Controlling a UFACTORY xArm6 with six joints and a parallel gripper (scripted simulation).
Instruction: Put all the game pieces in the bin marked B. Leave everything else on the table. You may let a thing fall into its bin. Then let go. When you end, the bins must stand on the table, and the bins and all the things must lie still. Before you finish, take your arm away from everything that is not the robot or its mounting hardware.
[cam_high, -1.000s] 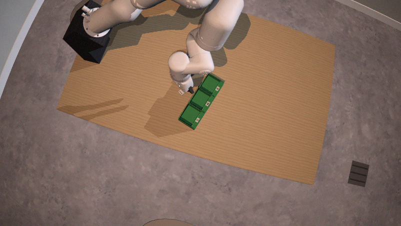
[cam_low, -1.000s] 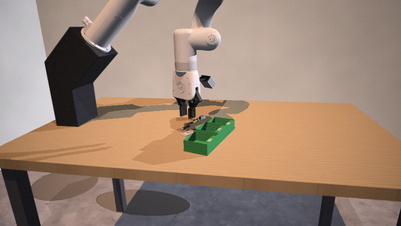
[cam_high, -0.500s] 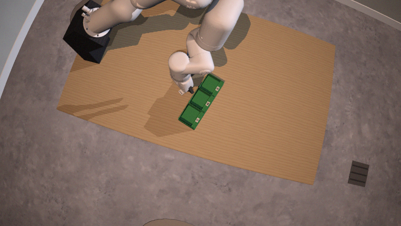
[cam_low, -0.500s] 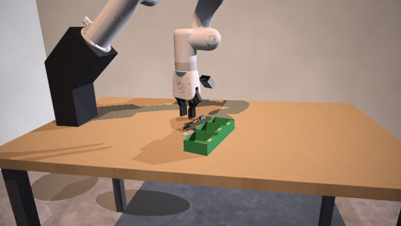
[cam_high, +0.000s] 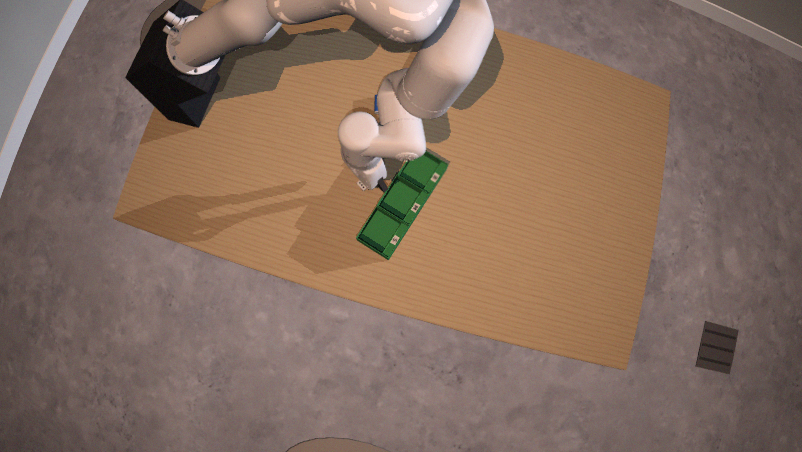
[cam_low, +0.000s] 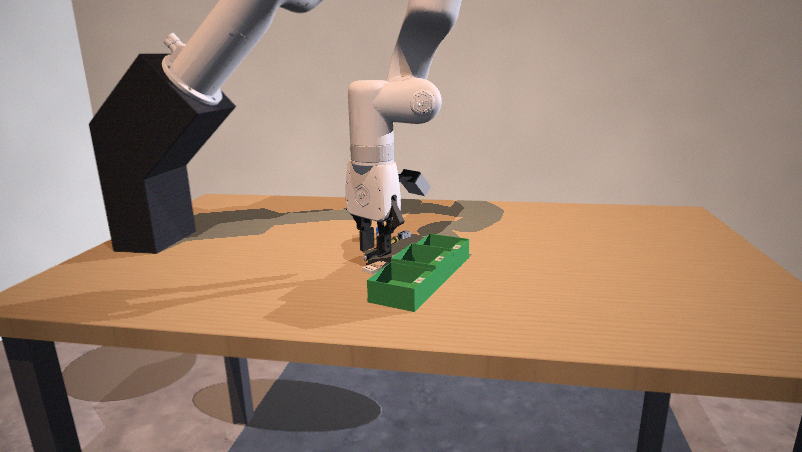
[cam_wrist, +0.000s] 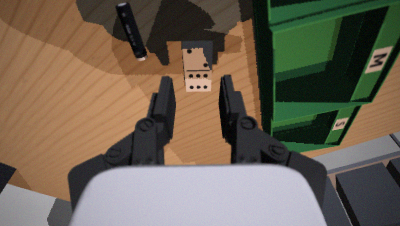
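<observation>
The white domino lies 50 mm below my hand. Also, from my hand: black cylinder: 30 mm behind, 50 mm to the left, 50 mm below; then green three-compartment bin: 90 mm ahead, 30 mm to the right, 30 mm below; then brass bolt: 10 mm behind, 140 mm to the left, 50 mm below.
</observation>
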